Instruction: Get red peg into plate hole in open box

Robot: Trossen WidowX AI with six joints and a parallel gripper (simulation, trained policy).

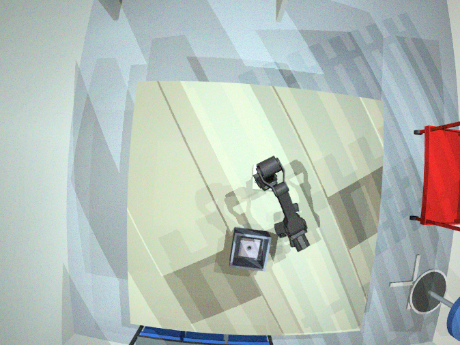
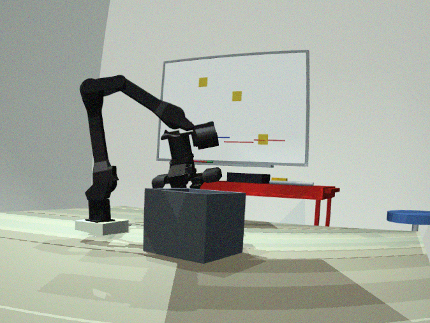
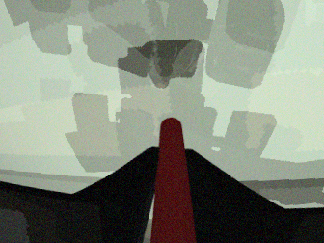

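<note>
Now: gripper tip 170 mm to the left of the plate, 160 mm short of it and 30 mm above it. From my gripper tip the other things lie so: red peg 10 mm to the right, 10 mm above.
</note>
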